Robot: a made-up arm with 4 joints.
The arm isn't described. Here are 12 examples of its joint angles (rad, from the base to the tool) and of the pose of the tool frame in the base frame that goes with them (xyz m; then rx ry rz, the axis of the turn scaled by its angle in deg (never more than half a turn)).
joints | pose
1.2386 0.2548 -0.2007 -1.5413 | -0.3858 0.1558 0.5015 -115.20 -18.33 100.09
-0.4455 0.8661 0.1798 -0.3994 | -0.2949 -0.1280 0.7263 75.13 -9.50 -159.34
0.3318 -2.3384 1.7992 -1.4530 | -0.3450 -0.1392 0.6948 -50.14 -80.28 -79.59
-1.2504 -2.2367 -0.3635 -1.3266 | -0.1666 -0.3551 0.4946 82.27 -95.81 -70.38
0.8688 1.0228 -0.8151 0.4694 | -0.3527 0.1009 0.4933 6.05 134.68 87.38
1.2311 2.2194 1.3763 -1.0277 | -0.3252 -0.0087 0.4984 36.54 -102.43 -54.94
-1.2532 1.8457 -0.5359 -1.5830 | -0.1852 -0.2362 0.6637 -9.16 -14.45 155.57
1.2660 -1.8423 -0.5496 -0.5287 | -0.4768 0.0206 0.5615 64.94 89.24 -128.04
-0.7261 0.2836 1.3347 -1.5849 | -0.2077 -0.2457 0.7274 -79.36 -133.48 48.37
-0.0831 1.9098 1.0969 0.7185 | -0.2543 -0.1623 0.6148 75.47 -101.20 -5.58
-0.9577 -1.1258 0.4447 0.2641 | -0.1499 -0.3554 0.7189 -17.64 -82.97 102.80
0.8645 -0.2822 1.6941 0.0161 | -0.3414 0.1139 0.6395 -175.35 17.05 -1.41
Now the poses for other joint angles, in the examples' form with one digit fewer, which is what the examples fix.
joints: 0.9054 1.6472 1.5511 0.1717
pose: -0.274 -0.021 0.545 67.0 -93.0 9.8
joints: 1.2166 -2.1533 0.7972 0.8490
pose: -0.423 0.076 0.592 -121.6 -27.6 71.1
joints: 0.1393 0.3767 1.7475 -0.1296
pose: -0.288 -0.014 0.713 171.1 -7.1 -35.6
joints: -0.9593 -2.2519 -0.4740 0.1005
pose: -0.199 -0.397 0.578 20.7 -151.8 27.9
